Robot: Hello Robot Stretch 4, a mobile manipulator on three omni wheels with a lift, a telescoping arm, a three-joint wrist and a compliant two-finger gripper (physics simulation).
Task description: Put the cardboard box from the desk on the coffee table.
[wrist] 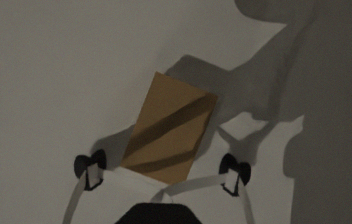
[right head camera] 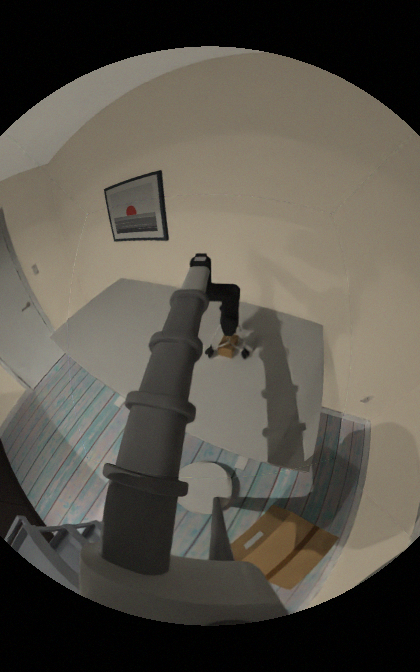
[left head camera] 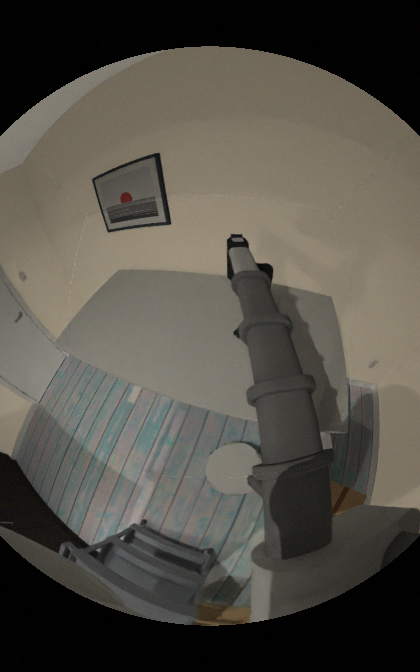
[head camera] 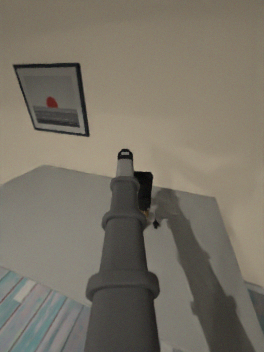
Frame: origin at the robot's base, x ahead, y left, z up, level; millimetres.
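Seen in the pictures: gripper, fingertip midpoint: (wrist: 165, 164).
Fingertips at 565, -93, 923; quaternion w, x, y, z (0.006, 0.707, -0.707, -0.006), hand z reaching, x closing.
Observation:
A point is followed by its place in that frame, as x, y, z.
The cardboard box (wrist: 170, 127) {611, -95, 973} (right head camera: 228, 345) is brown and sits over the large grey desk (wrist: 45, 60) {673, 47, 923} (right head camera: 225, 405) (left head camera: 175, 325) (head camera: 55, 220) {620, 380, 923}. Its top looks turned at an angle in the wrist view, with dark finger shadows across it. A sliver of the box shows beside the arm in the head camera. My gripper (wrist: 165, 164) {565, -93, 923} (right head camera: 228, 352) is open, with one fingertip on each side of the box's near end; neither tip visibly touches it. The arm hides the box in the left head view. I cannot identify the coffee table with certainty.
A brown rectangular surface (right head camera: 302, 547) with a small white patch lies low at the right. A round pale seat or tabletop (left head camera: 231, 468) (right head camera: 206, 487) stands before the desk. A grey chair (left head camera: 150, 565) is at lower left. A framed picture (head camera: 52, 100) {1259, 538, 1477} hangs on the wall.

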